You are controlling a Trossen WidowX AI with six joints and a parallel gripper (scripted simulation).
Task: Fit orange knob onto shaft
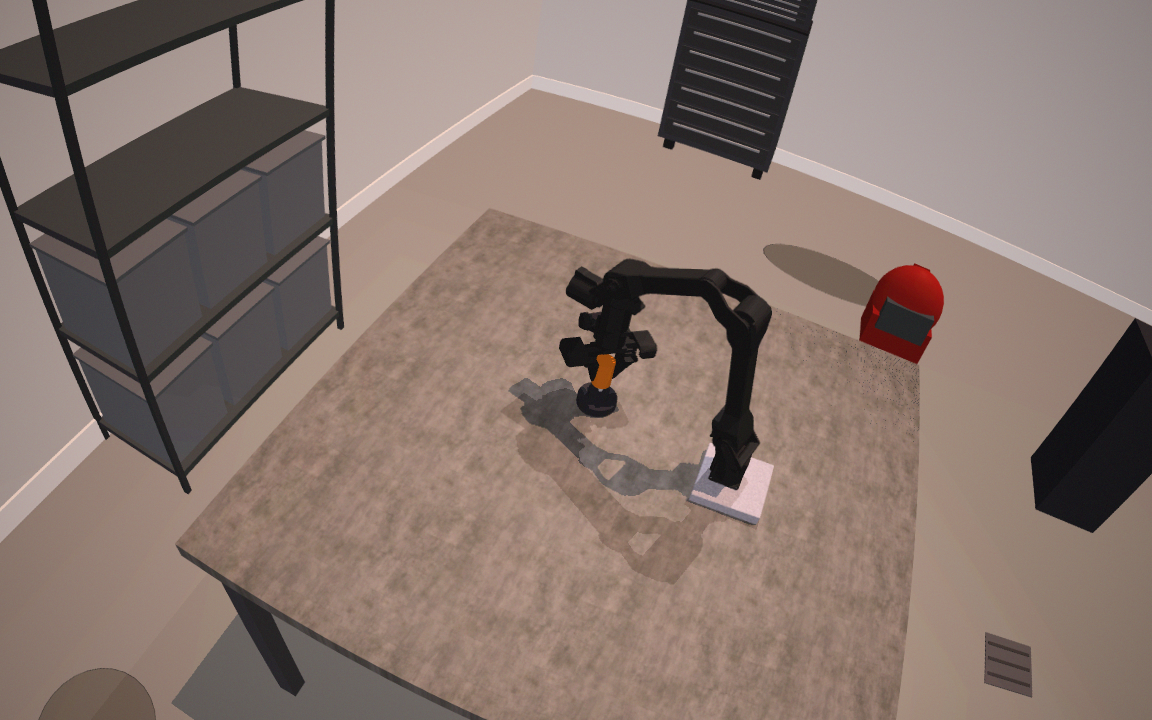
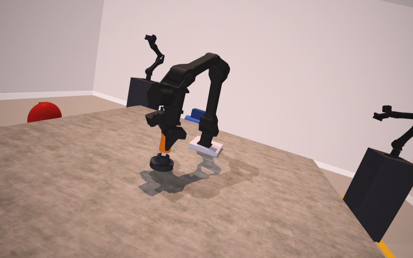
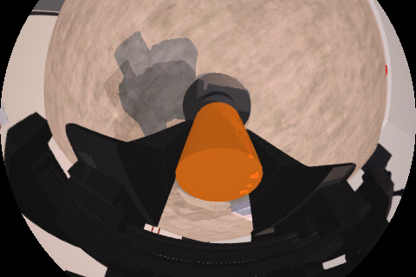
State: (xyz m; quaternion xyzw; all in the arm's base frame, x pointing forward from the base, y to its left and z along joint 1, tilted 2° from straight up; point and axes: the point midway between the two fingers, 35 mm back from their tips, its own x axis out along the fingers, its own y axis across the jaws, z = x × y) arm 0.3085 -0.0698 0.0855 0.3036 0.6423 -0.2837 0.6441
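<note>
Now: gripper tip 3 cm below the orange knob. From my gripper tip the other things lie so: round pedestal: 4 cm below.
</note>
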